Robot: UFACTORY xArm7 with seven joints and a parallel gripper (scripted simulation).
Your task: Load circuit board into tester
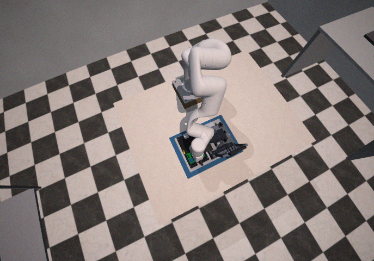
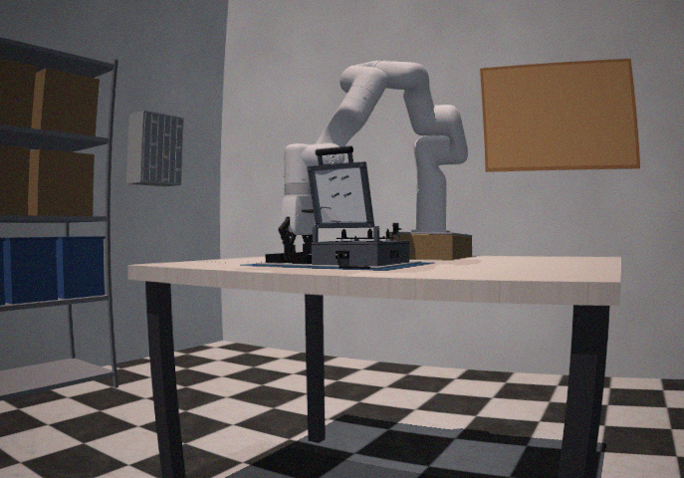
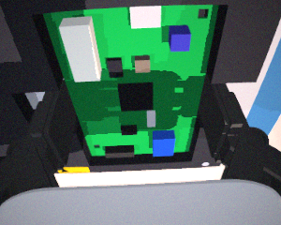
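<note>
My hand is right at the green circuit board. The rest, counted from my hand: tester lid 16 cm to the left, 16 cm above, 10 cm ahead; then latch hook 24 cm to the left, 7 cm behind, 6 cm above.
</note>
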